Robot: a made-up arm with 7 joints. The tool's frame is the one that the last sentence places.
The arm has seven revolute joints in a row. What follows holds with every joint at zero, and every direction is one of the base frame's. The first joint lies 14.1 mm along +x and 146.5 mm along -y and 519.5 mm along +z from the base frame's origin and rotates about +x. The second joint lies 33 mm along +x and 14.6 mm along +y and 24.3 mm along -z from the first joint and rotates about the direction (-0.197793, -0.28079, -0.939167). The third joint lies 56.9 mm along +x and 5.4 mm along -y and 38.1 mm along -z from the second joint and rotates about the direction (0.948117, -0.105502, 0.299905). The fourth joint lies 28.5 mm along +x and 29.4 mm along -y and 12.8 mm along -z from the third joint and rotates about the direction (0.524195, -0.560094, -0.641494). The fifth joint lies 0.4 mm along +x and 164.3 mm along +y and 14 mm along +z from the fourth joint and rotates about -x. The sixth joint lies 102.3 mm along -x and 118.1 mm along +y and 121.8 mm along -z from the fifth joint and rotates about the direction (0.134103, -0.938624, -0.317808). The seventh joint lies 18.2 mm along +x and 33.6 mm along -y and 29.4 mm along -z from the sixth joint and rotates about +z. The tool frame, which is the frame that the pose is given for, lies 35.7 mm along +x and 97.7 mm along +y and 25.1 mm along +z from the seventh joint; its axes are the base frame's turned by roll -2.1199, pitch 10.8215 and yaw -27.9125 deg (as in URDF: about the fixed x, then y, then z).
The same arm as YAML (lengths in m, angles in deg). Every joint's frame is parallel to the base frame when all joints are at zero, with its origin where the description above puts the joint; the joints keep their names.
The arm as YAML. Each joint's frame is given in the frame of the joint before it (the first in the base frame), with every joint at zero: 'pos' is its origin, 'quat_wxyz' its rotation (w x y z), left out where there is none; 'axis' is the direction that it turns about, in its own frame. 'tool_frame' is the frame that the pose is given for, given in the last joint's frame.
length_unit: m
angle_unit: deg
joints:
  - joint: joint 1
    pos: [0.0141, -0.1465, 0.5195]
    axis: [1.0, 0.0, 0.0]
  - joint: joint 2
    pos: [0.033, 0.0146, -0.0243]
    axis: [-0.197793, -0.28079, -0.939167]
  - joint: joint 3
    pos: [0.0569, -0.0054, -0.0381]
    axis: [0.948117, -0.105502, 0.299905]
  - joint: joint 4
    pos: [0.0285, -0.0294, -0.0128]
    axis: [0.524195, -0.560094, -0.641494]
  - joint: joint 5
    pos: [0.0004, 0.1643, 0.014]
    axis: [-1.0, 0.0, 0.0]
  - joint: joint 6
    pos: [-0.1023, 0.1181, -0.1218]
    axis: [0.134103, -0.938624, -0.317808]
  - joint: joint 7
    pos: [0.0182, -0.0336, -0.0294]
    axis: [0.0, 0.0, 1.0]
tool_frame:
  pos: [0.0357, 0.0977, 0.0251]
  quat_wxyz: [0.966411, 0.004866, 0.095937, -0.238372]

